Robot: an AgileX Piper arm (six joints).
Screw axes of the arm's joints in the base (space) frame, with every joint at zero. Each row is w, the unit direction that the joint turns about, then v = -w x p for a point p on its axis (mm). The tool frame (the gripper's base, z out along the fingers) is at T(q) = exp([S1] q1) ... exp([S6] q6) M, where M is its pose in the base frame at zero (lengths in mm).
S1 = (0, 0, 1, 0, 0, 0)
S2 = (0, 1, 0, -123, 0, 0)
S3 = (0, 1, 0, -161.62, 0, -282.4)
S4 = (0.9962, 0, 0.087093, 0, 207.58, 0)
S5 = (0, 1, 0, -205.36, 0, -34.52)
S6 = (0.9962, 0, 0.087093, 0, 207.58, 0)
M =
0.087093 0 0.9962 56.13
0 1 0 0
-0.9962 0 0.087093 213.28
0 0 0 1
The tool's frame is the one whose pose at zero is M.
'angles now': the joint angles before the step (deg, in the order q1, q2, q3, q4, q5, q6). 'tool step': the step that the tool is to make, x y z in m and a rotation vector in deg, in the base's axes. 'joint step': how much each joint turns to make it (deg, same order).
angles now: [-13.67 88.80 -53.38 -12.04 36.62 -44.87]
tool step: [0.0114 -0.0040 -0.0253 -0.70 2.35 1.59]
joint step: [-0.08 5.19 0.00 -1.93 -3.16 -0.02]
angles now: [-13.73 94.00 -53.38 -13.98 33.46 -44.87]
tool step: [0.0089 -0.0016 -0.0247 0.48 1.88 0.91]
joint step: [0.00 4.82 0.00 -0.55 -2.97 0.01]
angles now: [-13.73 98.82 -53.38 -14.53 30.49 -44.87]
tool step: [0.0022 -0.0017 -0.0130 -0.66 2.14 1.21]
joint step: [-0.01 2.43 0.00 -1.66 -0.53 -0.01]
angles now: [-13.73 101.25 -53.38 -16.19 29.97 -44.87]
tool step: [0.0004 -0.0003 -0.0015 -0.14 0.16 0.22]
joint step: [-0.01 0.29 0.00 -0.28 -0.17 0.00]
